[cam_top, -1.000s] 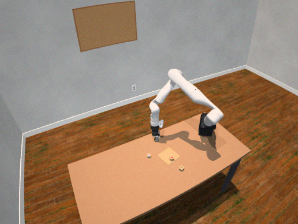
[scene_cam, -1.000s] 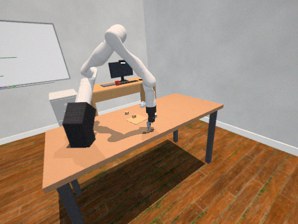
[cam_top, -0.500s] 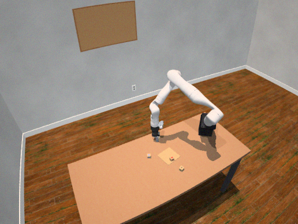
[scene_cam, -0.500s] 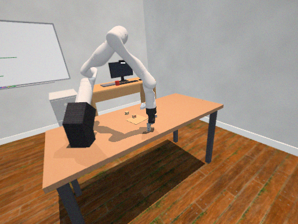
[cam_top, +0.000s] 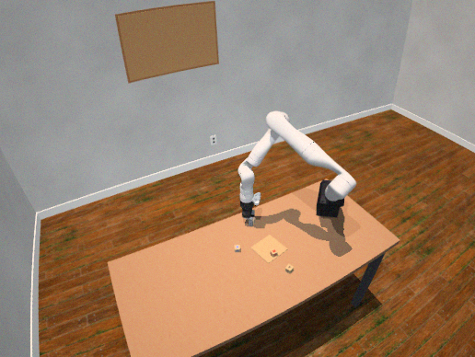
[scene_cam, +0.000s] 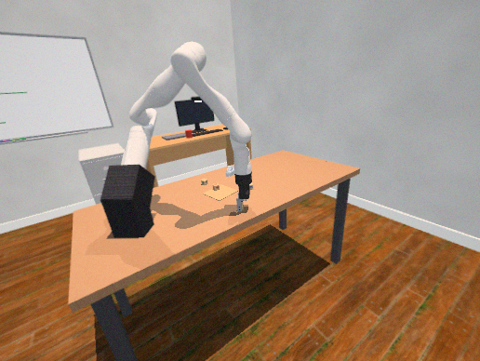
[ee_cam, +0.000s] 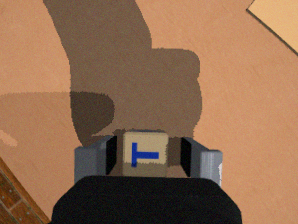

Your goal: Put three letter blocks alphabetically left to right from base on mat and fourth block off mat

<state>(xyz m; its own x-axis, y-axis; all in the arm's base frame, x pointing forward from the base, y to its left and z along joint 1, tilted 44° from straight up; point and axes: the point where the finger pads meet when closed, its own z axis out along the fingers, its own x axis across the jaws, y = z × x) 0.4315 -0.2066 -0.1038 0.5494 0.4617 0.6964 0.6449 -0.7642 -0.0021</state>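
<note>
The pale square mat is 220 mm to the left of my hand, 20 mm below it and 20 mm ahead of it. From my hand the other things lie so: block (270 mm to the left, 20 mm ahead).
</note>
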